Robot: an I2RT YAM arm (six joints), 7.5 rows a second.
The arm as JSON. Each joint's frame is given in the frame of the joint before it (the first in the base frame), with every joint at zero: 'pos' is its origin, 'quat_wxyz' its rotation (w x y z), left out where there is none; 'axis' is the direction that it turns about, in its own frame. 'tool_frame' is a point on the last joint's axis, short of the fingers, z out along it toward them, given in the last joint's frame.
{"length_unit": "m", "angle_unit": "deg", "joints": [
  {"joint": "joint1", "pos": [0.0, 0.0, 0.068], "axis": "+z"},
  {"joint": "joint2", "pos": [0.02, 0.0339, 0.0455], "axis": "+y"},
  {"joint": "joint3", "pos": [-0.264, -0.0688, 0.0], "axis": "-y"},
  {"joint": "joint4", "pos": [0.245, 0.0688, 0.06], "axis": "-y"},
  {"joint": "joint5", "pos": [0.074, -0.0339, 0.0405], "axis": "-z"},
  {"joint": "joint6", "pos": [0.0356, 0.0, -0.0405], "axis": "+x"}
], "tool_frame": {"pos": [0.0, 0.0, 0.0], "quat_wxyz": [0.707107, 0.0, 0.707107, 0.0]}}
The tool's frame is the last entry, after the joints.
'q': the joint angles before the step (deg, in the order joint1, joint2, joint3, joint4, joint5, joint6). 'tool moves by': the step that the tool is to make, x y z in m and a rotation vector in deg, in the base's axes. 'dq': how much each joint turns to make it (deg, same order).
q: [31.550 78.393 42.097 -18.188 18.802 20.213]
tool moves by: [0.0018 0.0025 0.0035 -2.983 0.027 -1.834]
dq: [0.698 0.966 1.940 -2.819 3.510 0.699]
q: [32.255 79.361 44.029 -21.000 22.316 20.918]
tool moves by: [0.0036 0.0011 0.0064 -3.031 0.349 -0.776]
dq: [0.088 0.872 2.538 -3.336 2.464 -0.613]
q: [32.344 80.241 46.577 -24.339 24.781 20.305]
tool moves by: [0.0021 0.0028 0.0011 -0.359 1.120 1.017]
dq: [0.179 0.883 1.233 -1.235 -0.692 -0.613]
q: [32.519 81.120 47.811 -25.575 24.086 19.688]
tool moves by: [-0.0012 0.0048 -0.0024 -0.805 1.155 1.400]
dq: [0.961 0.867 0.436 -0.797 -0.183 -0.439]
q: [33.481 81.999 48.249 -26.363 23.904 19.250]
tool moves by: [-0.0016 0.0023 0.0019 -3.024 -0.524 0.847]
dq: [0.877 0.082 0.528 -1.062 2.451 -1.499]
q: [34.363 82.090 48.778 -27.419 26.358 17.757]
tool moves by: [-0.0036 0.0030 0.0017 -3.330 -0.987 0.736]
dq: [1.317 -0.184 0.173 -0.882 3.162 -1.233]
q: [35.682 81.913 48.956 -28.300 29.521 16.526]
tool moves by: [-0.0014 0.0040 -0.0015 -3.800 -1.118 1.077]
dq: [1.228 0.616 0.008 0.258 3.343 -1.927]
